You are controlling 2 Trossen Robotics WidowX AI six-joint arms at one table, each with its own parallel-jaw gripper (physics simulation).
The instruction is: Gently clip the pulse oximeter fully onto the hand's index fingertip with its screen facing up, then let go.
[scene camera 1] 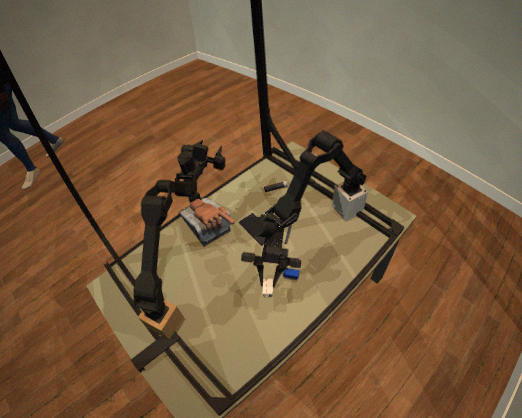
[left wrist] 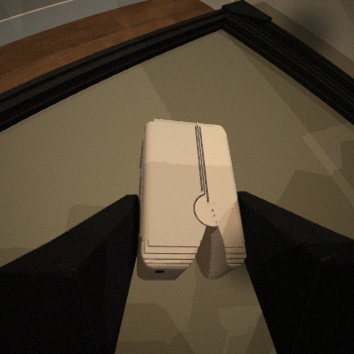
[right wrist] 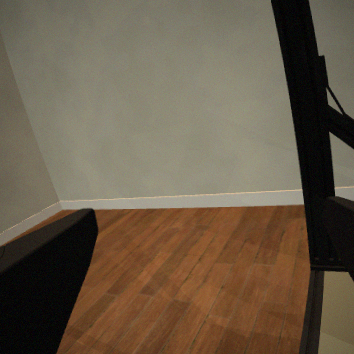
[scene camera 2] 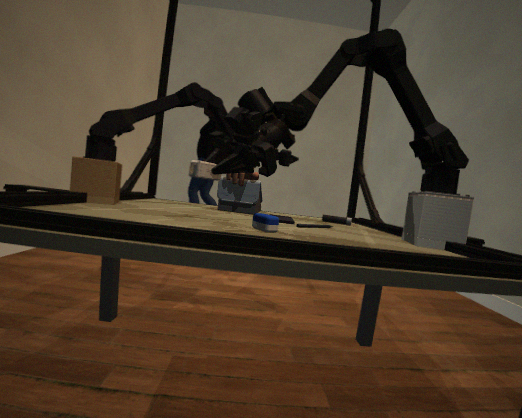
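The white pulse oximeter is held between the fingers of my left gripper, which is shut on its two sides. It hangs a little above the table near the front middle. In the left wrist view its side with the hinge disc faces the camera. The model hand lies palm down on a blue-grey pad, with its index finger pointing toward the table's middle. My right gripper is open and empty, raised high behind the hand.
A blue and white block lies beside the left gripper. A black cylinder lies at the back. A black frame edges the table. The arm bases are a grey box and a wooden box. A person's legs show behind the table.
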